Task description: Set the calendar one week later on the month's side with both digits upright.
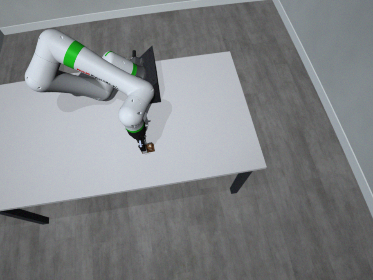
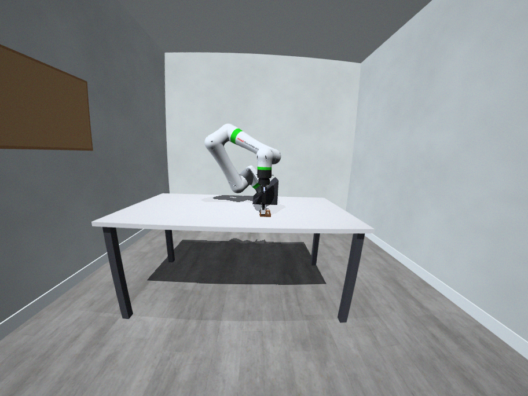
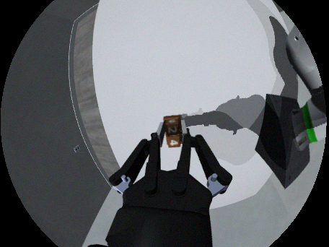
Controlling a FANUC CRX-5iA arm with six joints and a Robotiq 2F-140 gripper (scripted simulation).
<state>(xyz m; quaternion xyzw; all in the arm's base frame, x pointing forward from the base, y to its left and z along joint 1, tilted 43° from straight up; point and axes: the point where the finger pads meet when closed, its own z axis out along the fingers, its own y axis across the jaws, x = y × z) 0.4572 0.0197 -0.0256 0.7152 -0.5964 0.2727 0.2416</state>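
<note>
My gripper is now 30 mm to the right of the brown cube and 30 mm above it. From my hand the other things lie so: brown wooden tray: 20 mm to the left, 40 mm below.
</note>
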